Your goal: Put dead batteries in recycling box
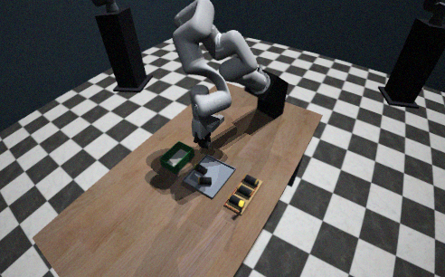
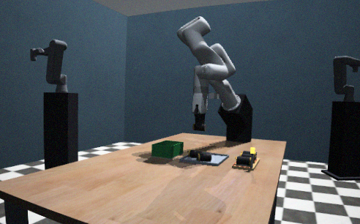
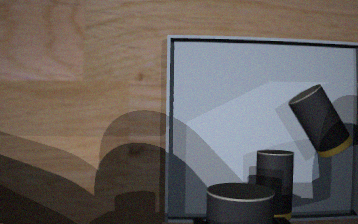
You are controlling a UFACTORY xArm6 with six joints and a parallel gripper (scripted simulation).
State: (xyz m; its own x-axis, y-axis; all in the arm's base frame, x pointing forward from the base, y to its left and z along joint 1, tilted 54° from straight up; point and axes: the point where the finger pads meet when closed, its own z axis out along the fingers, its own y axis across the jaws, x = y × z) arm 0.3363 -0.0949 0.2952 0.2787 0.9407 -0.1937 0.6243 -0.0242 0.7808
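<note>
Right now the green recycling box is 150 mm to the right of my hand, 140 mm below it and 10 mm ahead of it. The rest, counted from my hand: grey tray (150 mm below, 70 mm ahead, 30 mm to the left).
</note>
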